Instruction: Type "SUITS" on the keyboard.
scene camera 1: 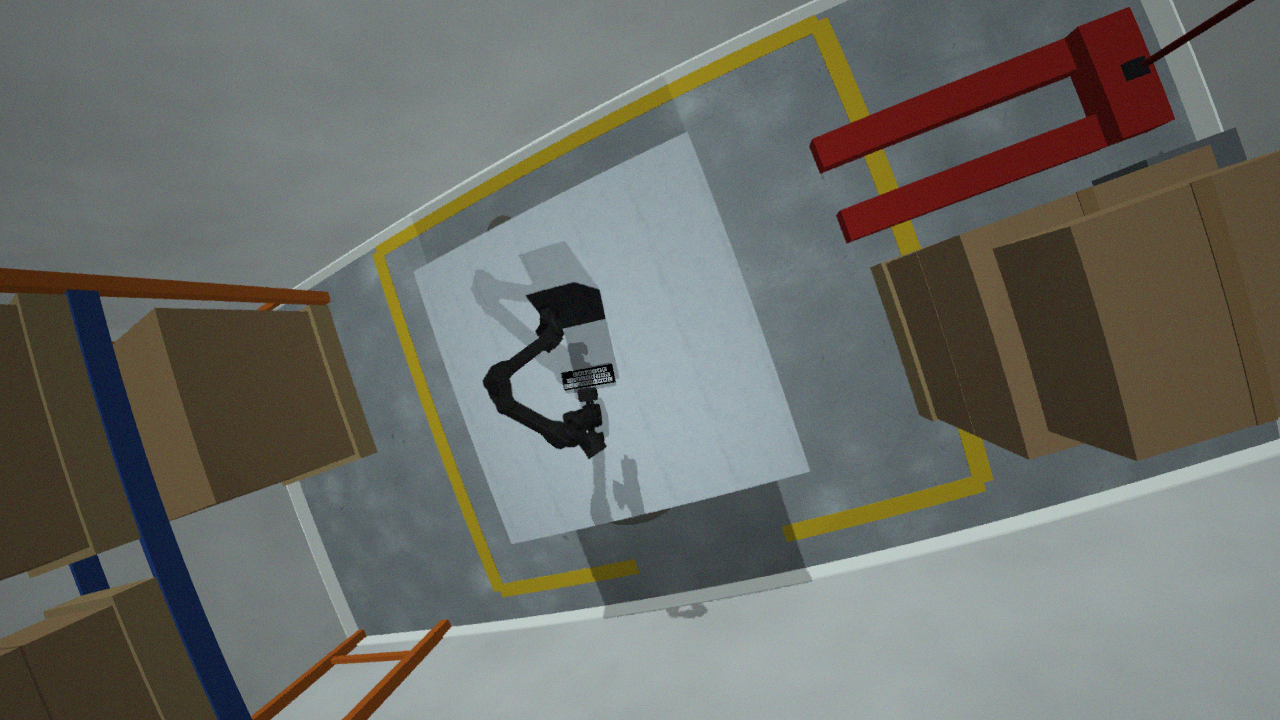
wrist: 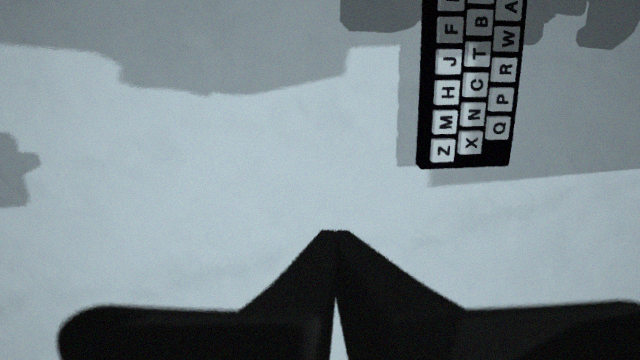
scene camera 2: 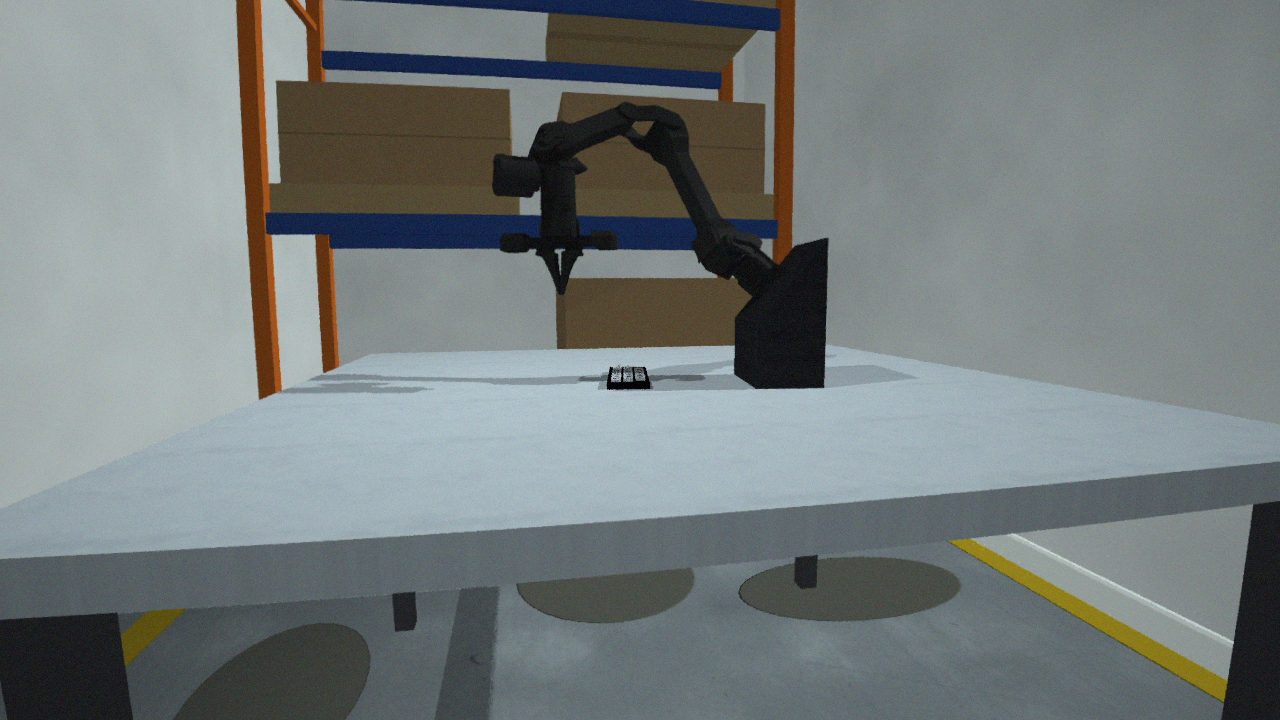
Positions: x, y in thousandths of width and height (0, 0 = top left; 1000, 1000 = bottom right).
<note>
I see my gripper (scene camera 2: 439, 409) and a black keyboard (scene camera 1: 442, 522).
My gripper also shows in scene camera 1 (scene camera 1: 468, 570) and in the wrist view (wrist: 521, 676). The black keyboard is seen too in the wrist view (wrist: 773, 426) and in scene camera 2 (scene camera 2: 496, 534).
</note>
